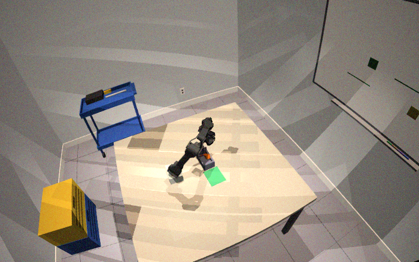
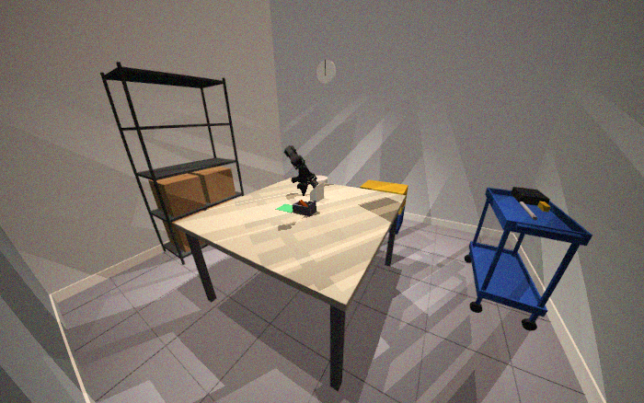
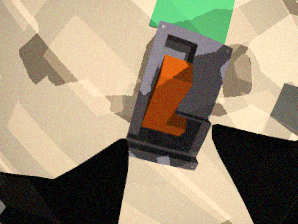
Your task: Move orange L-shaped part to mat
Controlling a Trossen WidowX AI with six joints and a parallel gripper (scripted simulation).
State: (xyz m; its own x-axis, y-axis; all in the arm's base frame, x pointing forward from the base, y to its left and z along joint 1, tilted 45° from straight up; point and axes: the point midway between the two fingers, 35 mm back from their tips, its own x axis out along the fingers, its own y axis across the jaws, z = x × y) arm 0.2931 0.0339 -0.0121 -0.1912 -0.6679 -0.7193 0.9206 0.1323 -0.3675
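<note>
The orange L-shaped part lies 10 mm behind my gripper tip, 10 mm to the left of it and 100 mm below it. Round my gripper tip: green mat (30 mm behind, 170 mm to the right, 160 mm below).
</note>
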